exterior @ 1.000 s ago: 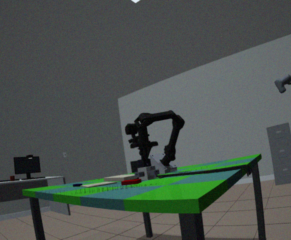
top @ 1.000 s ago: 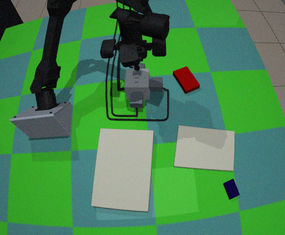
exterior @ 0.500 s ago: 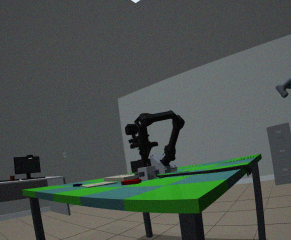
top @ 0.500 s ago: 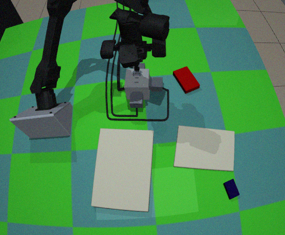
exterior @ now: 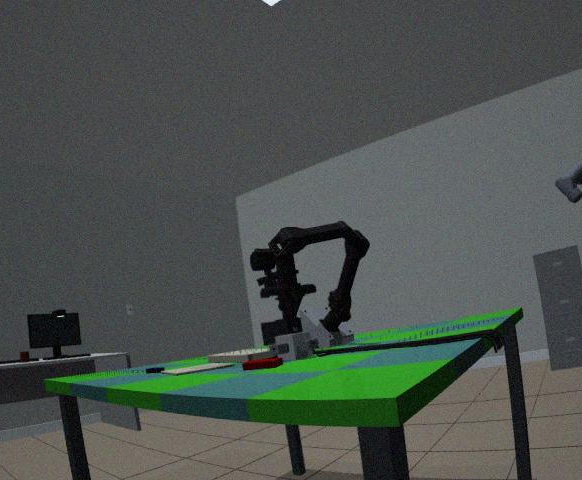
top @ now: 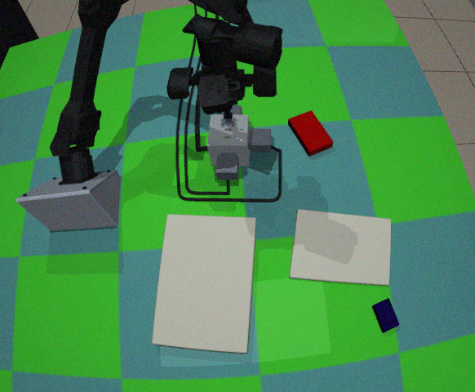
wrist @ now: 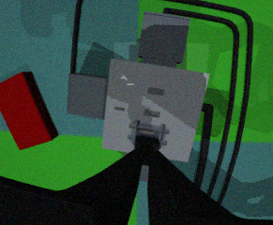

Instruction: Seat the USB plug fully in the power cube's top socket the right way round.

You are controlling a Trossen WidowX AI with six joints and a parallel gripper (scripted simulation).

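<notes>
Right now the dark USB plug is 20 mm below my gripper tip. The rest, counted from my gripper tip: blue block (370 mm to the right, 300 mm ahead, 110 mm below); red block (170 mm ahead, 110 mm below, 30 mm to the left); USB socket (50 mm below).
</notes>
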